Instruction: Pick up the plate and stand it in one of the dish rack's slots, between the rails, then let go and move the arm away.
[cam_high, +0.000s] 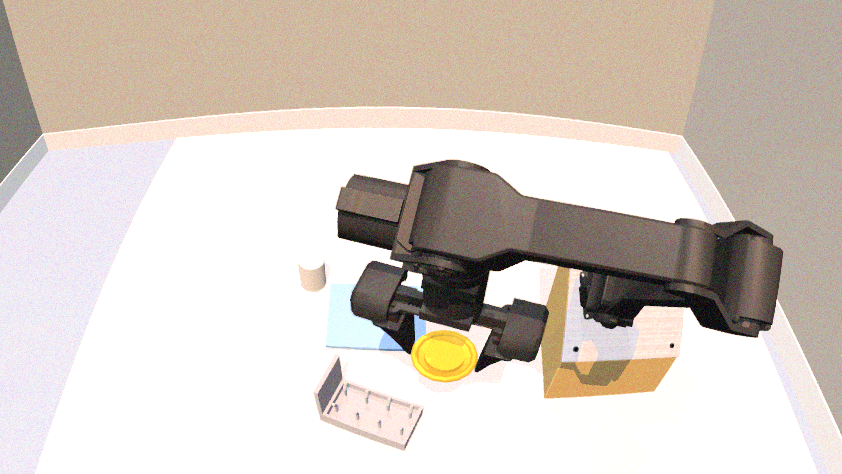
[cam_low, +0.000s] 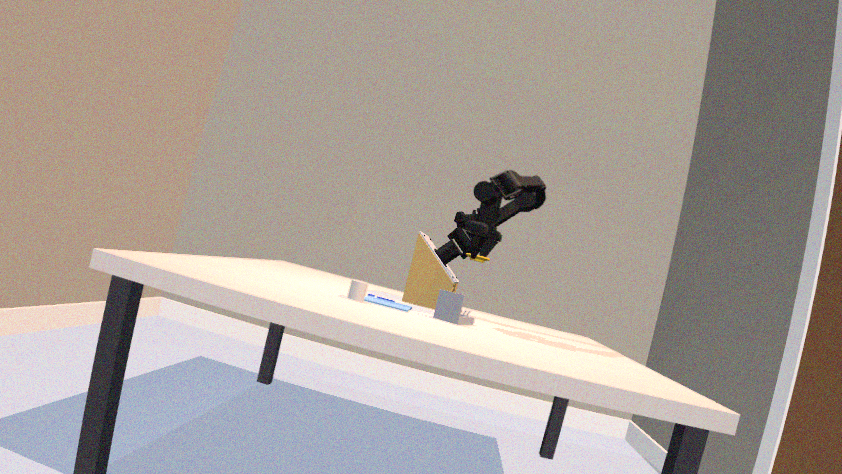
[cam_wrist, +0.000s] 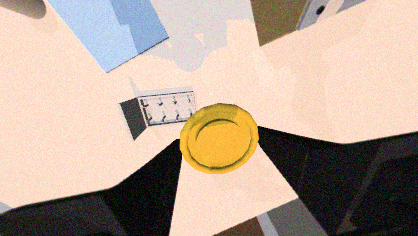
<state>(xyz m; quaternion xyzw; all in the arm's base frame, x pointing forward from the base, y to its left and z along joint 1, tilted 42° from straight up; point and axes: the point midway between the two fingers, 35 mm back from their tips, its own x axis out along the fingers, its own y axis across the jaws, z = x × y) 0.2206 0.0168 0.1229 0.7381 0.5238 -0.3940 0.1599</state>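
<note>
My gripper tip is 80 mm short of the grey dish rack, 30 mm to the left of it and 160 mm above it. Also, from my gripper tip: blue spoon: 60 mm behind, 250 mm to the right, 180 mm below; then yellow plate: 10 mm above; then light blue mat: 60 mm ahead, 220 mm to the right, 180 mm below.
</note>
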